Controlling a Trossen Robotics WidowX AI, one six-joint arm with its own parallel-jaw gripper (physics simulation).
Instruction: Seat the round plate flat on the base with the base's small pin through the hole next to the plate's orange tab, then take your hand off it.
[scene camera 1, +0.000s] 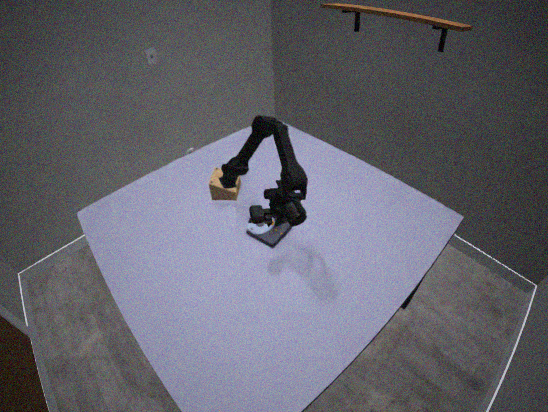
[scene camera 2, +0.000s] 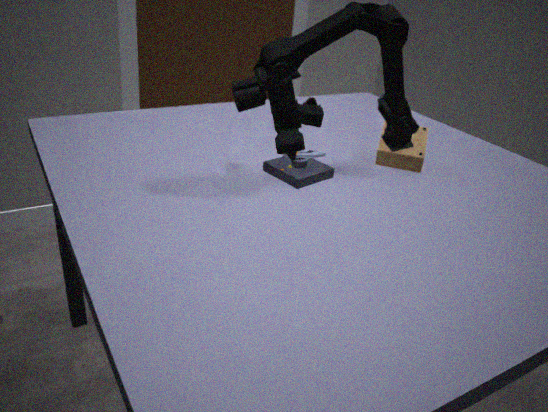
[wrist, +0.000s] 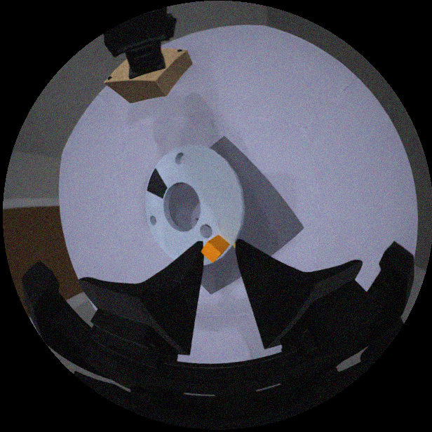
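Where they show: gripper, between the fingertips: (scene camera 1: 271, 225) (scene camera 2: 292, 156); arm's base, origin of its link: (scene camera 1: 227, 182) (scene camera 2: 397, 141).
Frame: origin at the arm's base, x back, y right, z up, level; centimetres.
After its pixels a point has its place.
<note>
The pale round plate (scene camera 1: 256, 230) {x -29.7, y 0.4, z -2.3 cm} (scene camera 2: 314, 153) {x -25.5, y -5.1, z -0.8 cm} (wrist: 220, 190) has a large central hole, smaller holes, a black wedge mark and an orange tab (wrist: 215, 248). My gripper (scene camera 1: 270, 223) {x -31.1, y -5.3, z -1.3 cm} (scene camera 2: 295, 157) {x -31.1, y -5.3, z -1.3 cm} (wrist: 219, 245) is shut on the tab and holds the plate above the dark square base (scene camera 1: 272, 241) {x -36.2, y -2.8, z -3.8 cm} (scene camera 2: 315, 177) {x -26.9, y -10.9, z -4.6 cm} (wrist: 272, 215). The plate is offset to one side and overhangs the base's edge. The base's raised round boss (scene camera 2: 300, 163) {x -29.6, y -7.0, z -2.5 cm} shows in scene camera 2. A small yellow pin (scene camera 2: 289, 166) {x -32.2, y -6.7, z -3.4 cm} stands near the fingers; in the wrist view it is mostly hidden by a fingertip.
The arm's foot stands on a wooden block (scene camera 1: 223, 192) {x -3.3, y 3.4, z -1.7 cm} (scene camera 2: 400, 161) {x -0.6, y -4.5, z -4.0 cm} (wrist: 150, 86) beyond the base. All stand on a pale lilac table (scene camera 1: 200, 300) {x -46.3, y 29.2, z -6.1 cm} (scene camera 2: 300, 275) {x -42.2, y -46.0, z -6.2 cm} (wrist: 325, 125). A wooden wall rail (scene camera 1: 395, 16) is far behind the table.
</note>
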